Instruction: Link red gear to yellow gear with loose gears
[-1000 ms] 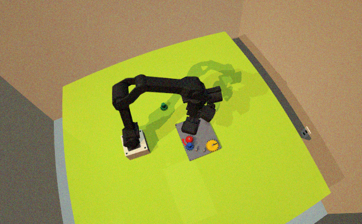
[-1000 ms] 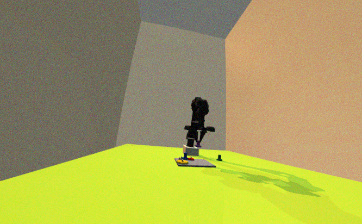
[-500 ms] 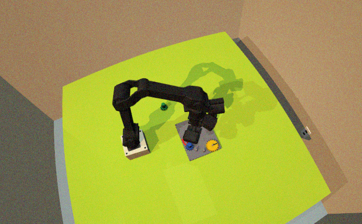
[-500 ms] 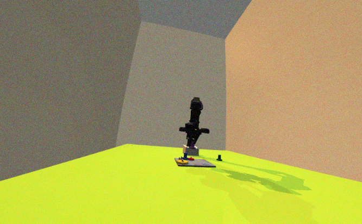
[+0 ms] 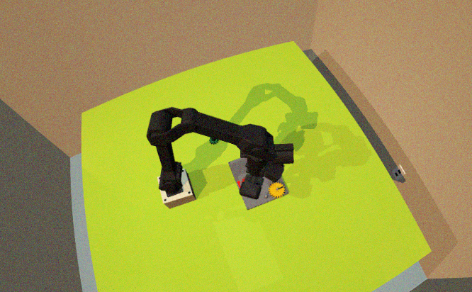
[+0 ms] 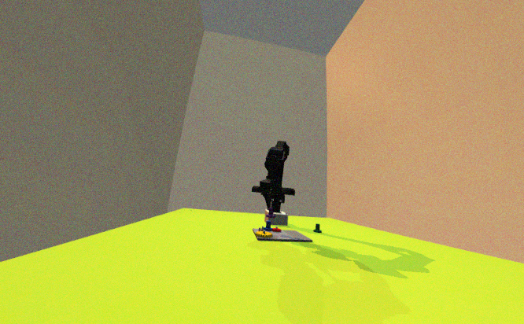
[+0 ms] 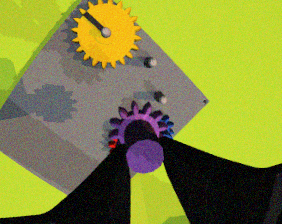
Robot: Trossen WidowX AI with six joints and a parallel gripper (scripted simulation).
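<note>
Now: the blue gear 70 mm below my gripper tip and 40 mm behind it. Round my gripper tip: purple gear 10 mm below; then green gear 270 mm to the left, 80 mm below, 70 mm behind; then red gear 80 mm below, 40 mm to the left, 20 mm behind.
</note>
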